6 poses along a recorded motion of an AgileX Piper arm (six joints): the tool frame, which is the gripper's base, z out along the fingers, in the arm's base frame.
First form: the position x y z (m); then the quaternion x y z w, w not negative.
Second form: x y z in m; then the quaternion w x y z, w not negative. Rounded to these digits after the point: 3 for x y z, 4 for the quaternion.
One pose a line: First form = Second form
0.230 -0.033 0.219 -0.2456 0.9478 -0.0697 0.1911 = 0.230 -0.033 0.219 0.1911 -0.2456 0.9478 -0.0697
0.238 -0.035 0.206 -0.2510 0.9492 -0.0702 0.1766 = 0.238 -0.035 0.206 0.1766 -0.2510 0.9492 -0.0702
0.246 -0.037 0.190 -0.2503 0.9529 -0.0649 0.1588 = 0.246 -0.037 0.190 0.1588 -0.2503 0.9529 -0.0649
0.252 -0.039 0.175 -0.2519 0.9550 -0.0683 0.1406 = 0.252 -0.039 0.175 0.1406 -0.2519 0.9550 -0.0683
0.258 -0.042 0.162 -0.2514 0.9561 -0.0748 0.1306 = 0.258 -0.042 0.162 0.1306 -0.2514 0.9561 -0.0748
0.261 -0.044 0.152 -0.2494 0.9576 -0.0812 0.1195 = 0.261 -0.044 0.152 0.1195 -0.2494 0.9576 -0.0812
